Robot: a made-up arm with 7 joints. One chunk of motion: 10 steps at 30 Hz.
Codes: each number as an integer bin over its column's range. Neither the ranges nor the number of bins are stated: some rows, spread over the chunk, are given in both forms.
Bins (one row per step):
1: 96 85 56 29 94 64 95
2: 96 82 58 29 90 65 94
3: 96 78 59 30 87 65 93
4: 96 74 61 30 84 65 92
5: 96 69 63 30 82 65 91
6: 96 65 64 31 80 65 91
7: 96 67 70 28 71 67 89
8: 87 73 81 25 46 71 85
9: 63 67 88 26 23 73 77
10: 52 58 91 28 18 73 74
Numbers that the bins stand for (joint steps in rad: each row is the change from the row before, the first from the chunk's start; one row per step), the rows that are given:
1: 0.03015 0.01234 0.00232 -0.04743 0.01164 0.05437 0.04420
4: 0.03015 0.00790 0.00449 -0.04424 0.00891 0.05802 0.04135
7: 0.03015 0.00507 0.00840 -0.05063 0.00536 0.06531 0.03851
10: 0.00304 0.00143 0.01753 -0.05063 -0.00909 0.08719 0.02426
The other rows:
2: 0.03015 0.01113 0.00319 -0.04743 0.01055 0.05802 0.04325
3: 0.03015 0.00952 0.00363 -0.04424 0.00973 0.05802 0.04230
5: 0.03015 0.00588 0.00536 -0.04424 0.00836 0.05802 0.04040
6: 0.03015 0.00426 0.00580 -0.04105 0.00782 0.05802 0.04040
8: 0.02461 0.00749 0.01318 -0.06020 -0.00145 0.07990 0.03471
9: 0.00982 0.00507 0.01622 -0.05701 -0.00773 0.08719 0.02711

